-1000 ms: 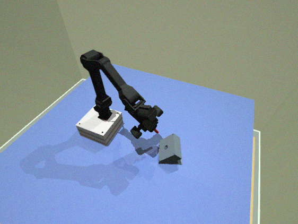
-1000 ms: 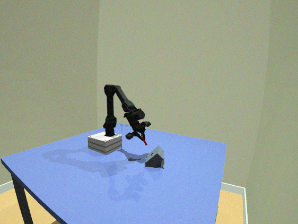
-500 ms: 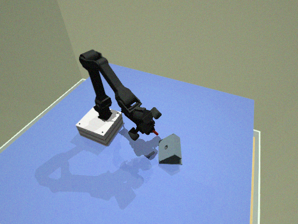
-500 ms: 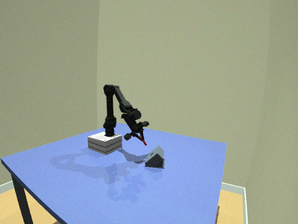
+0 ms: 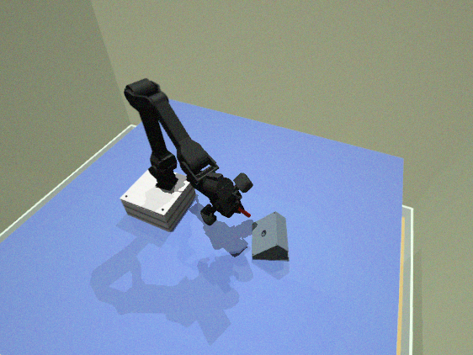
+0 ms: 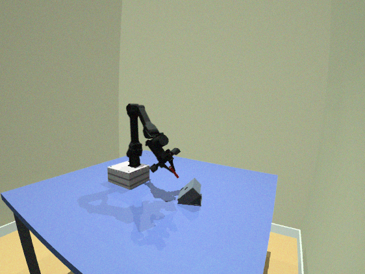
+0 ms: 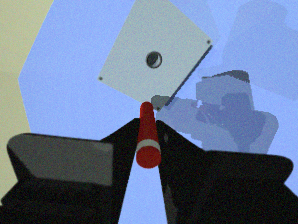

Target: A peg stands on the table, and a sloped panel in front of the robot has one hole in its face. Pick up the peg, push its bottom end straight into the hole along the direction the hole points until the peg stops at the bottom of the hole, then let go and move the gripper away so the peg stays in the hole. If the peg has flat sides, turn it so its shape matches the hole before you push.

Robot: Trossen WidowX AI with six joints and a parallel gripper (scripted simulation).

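Now: gripper tip 100 mm short of the grey sloped panel, 10 mm to the left of it and 90 mm above it. Also, from my gripper tip: red round peg (10 mm behind, 10 mm above).
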